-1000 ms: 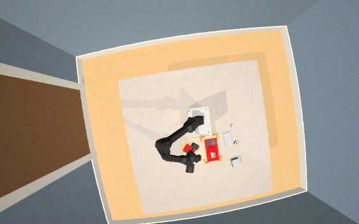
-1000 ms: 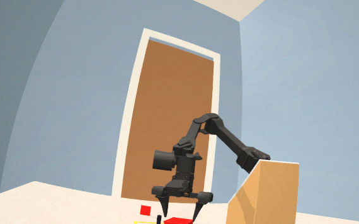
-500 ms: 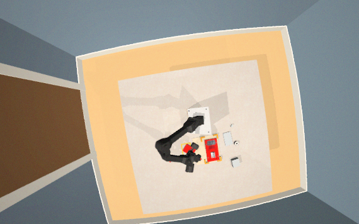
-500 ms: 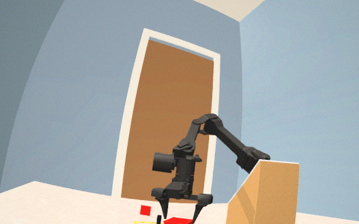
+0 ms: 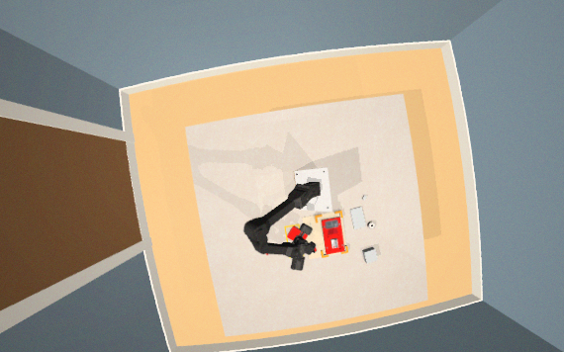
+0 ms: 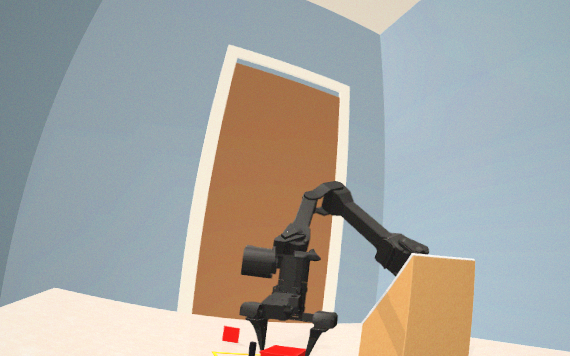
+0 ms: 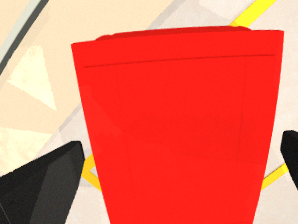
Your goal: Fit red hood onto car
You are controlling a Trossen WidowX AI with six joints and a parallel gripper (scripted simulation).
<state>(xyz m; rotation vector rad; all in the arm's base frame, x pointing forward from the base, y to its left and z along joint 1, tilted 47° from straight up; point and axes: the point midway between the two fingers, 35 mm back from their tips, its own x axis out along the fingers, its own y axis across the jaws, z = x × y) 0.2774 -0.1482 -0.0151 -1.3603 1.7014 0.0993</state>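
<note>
Now: gripper tip 17 cm to the right of the jig, 2 cm short of it and 1 cm above it. Round my gripper tip: small white wheel (43 cm to the left, 1 cm below, 1 cm behind); then red hood (right at my gripper tip).
</note>
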